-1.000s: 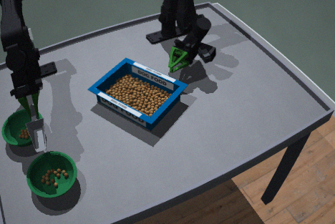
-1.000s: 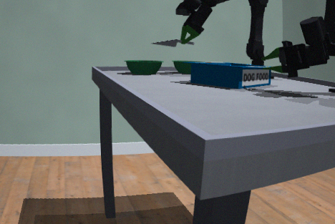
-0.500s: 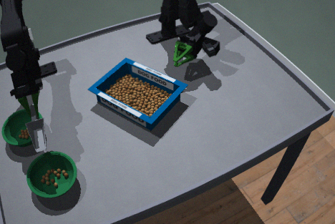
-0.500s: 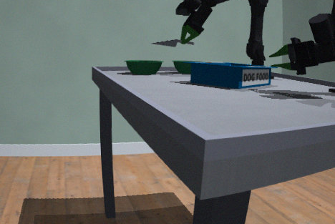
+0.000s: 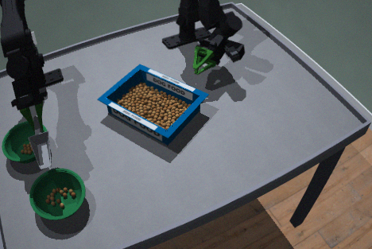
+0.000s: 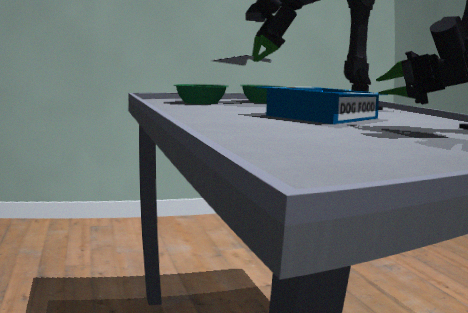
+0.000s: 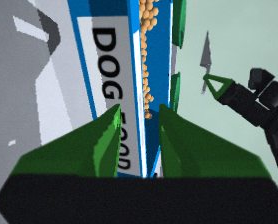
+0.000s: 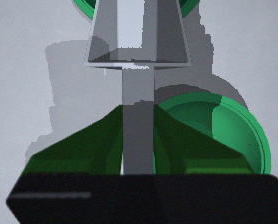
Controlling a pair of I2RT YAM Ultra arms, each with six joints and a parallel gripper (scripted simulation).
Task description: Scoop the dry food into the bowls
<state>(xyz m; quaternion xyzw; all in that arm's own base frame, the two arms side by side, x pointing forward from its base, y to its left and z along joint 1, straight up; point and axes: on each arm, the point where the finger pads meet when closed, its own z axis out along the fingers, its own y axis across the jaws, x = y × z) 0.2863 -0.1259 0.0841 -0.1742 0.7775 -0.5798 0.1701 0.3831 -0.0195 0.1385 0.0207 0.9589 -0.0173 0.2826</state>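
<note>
Right now the grey scoop is 5 cm ahead of my right hand and 1 cm below it. From my right hand the other things lie so: box (5 cm behind, 36 cm to the left, 9 cm below).
</note>
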